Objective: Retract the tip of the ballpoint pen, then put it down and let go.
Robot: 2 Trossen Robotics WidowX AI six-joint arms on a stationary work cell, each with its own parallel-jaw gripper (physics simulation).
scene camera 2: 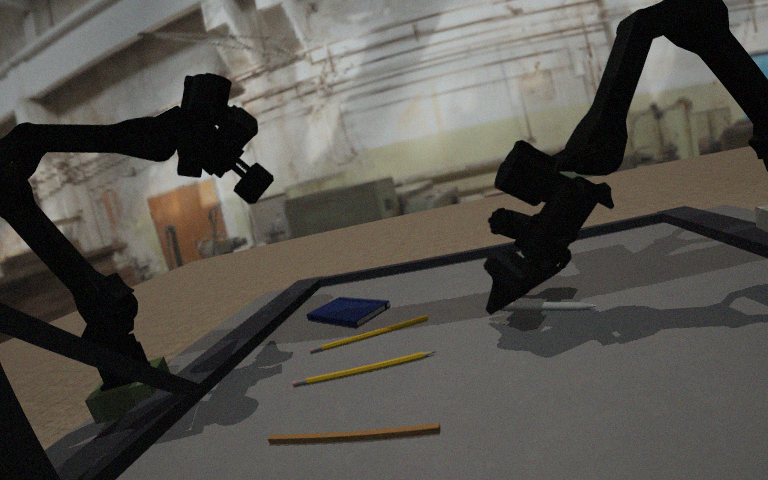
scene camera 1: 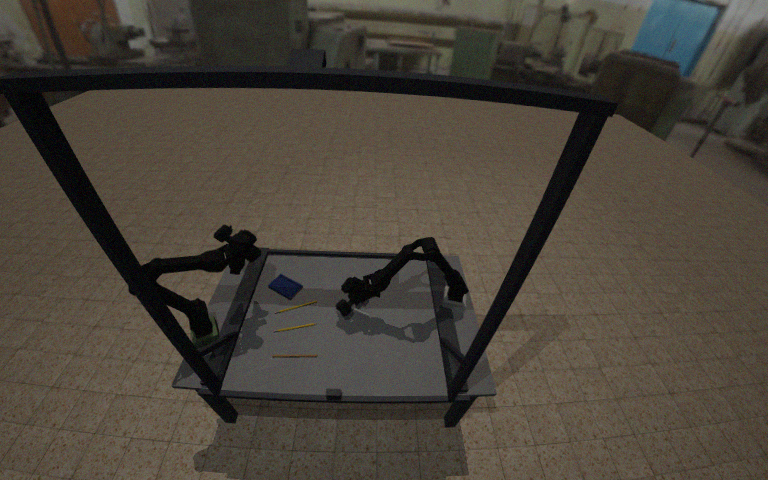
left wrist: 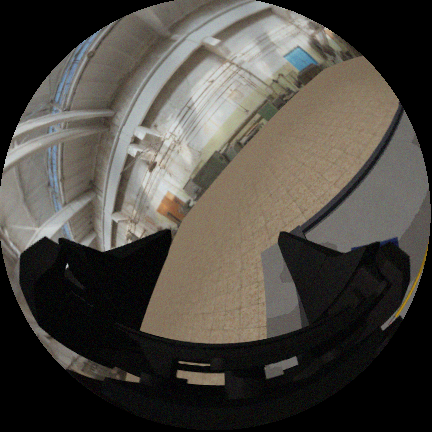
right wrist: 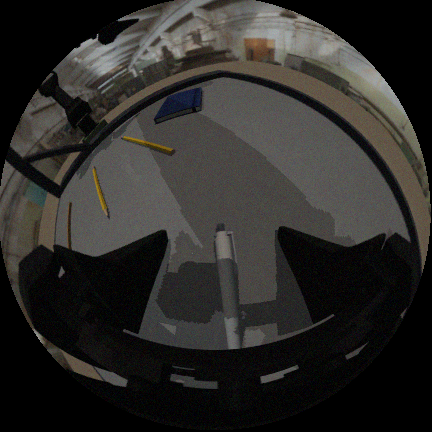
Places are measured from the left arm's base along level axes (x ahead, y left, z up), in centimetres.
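Pixels of known places: left gripper, fingertip midpoint: (scene camera 2: 238,164) (left wrist: 226,236); right gripper, fingertip midpoint: (scene camera 2: 503,303) (right wrist: 223,234); left arm's base, origin of the base link: (scene camera 1: 203,329) (right wrist: 91,129); right arm's base, origin of the base link: (scene camera 1: 455,295).
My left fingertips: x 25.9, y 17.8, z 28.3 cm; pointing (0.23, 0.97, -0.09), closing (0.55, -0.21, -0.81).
Note:
Ahead of a thing's pixels: the offset from my left fingertips to its middle.
The pale grey ballpoint pen {dx +35.2, dy -35.2, dz -31.8 cm} (right wrist: 228,285) (scene camera 2: 569,306) lies on the table. In the right wrist view its dark button end and clip point away from the wrist, and its far end runs under the gripper body. Whether its writing tip is retracted is too small to tell. My right gripper (right wrist: 223,234) (scene camera 2: 491,309) (scene camera 1: 344,308) is open low over the pen's button end, one finger on each side of the pen in the wrist view, with nothing gripped. My left gripper (left wrist: 226,236) is open and empty, raised high at the left side of the table, far from the pen.
A blue notebook {dx +12.2, dy -8.1, dz -31.7 cm} (scene camera 1: 285,286) (scene camera 2: 348,311) (right wrist: 180,104) lies left of the right gripper in scene camera 1. Two yellow pencils {dx +12.5, dy -21.8, dz -31.9 cm} (scene camera 2: 370,333) {dx +8.7, dy -31.8, dz -31.9 cm} (scene camera 2: 365,369) and a brown stick {dx +3.7, dy -44.0, dz -31.9 cm} (scene camera 2: 353,434) lie nearer the front. A dark frame post (scene camera 1: 526,237) rises at the right.

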